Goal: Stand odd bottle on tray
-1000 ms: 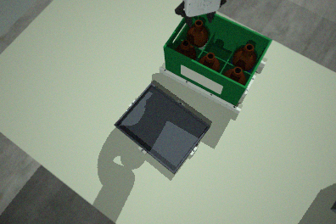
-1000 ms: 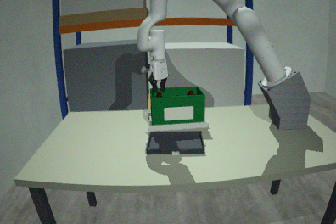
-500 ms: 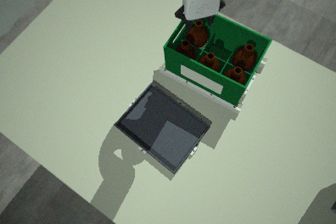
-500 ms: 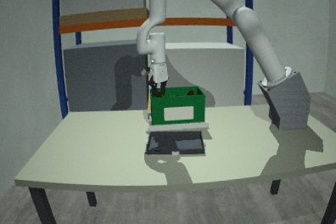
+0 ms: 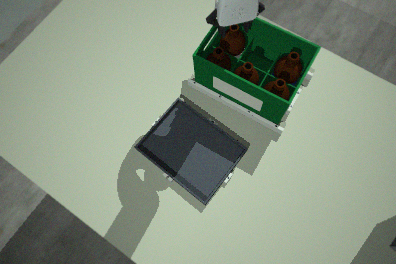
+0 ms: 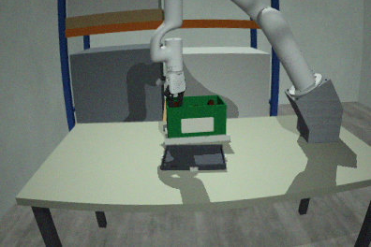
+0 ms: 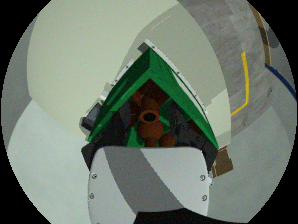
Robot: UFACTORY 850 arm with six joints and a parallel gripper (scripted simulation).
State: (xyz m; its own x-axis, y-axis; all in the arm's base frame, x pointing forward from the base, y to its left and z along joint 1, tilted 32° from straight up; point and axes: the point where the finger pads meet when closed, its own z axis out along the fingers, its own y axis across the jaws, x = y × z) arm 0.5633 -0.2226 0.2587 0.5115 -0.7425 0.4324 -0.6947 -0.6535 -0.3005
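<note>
My hand is 8 cm past the green crate, 8 cm above it and 6 cm to the right of it. Round my hand: dark grey tray (32 cm to the left, 15 cm below).
</note>
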